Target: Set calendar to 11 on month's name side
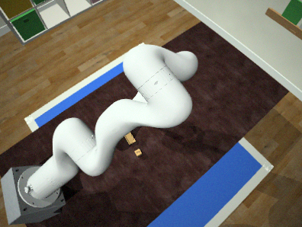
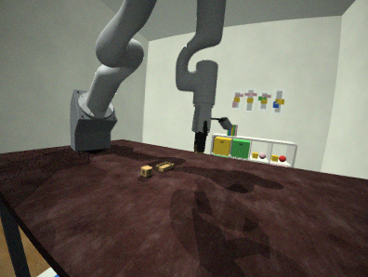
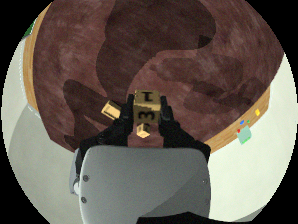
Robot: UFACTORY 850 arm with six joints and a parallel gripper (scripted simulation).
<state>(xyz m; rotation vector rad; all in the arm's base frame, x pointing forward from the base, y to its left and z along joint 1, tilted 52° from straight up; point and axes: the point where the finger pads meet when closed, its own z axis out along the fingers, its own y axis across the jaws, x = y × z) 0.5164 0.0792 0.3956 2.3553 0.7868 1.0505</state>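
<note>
Right now my hand is 15 cm past the wooden tray, 12 cm above it and 1 cm to the right of it. Round my hand: cube: 1 cm below.
</note>
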